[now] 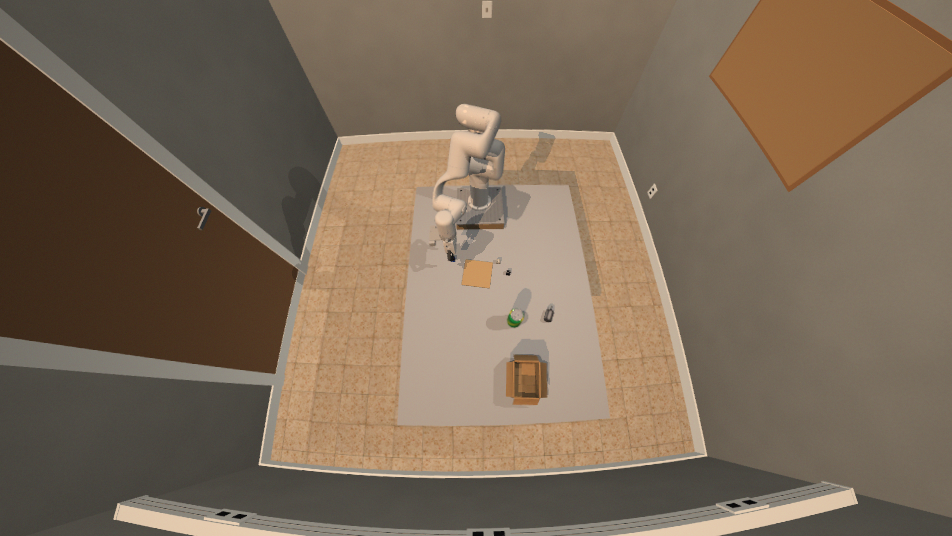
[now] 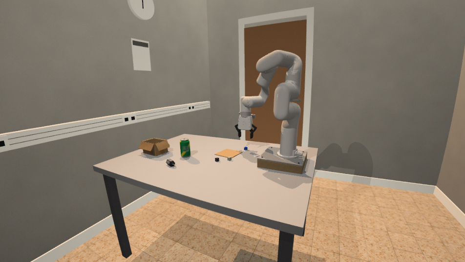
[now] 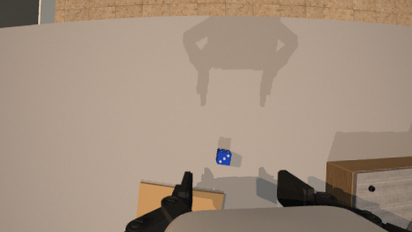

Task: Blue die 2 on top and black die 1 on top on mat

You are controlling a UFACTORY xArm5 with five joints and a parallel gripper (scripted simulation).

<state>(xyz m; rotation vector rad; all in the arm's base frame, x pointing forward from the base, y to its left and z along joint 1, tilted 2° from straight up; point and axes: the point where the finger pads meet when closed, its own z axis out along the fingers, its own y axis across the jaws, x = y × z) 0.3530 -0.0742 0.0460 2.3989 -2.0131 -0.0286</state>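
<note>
The blue die is 90 mm below my hand. Round my hand: white die (230 mm to the left, 90 mm below, 30 mm behind); then mat (130 mm to the left, 100 mm below, 50 mm ahead); then black die (290 mm to the left, 90 mm below, 30 mm ahead).
</note>
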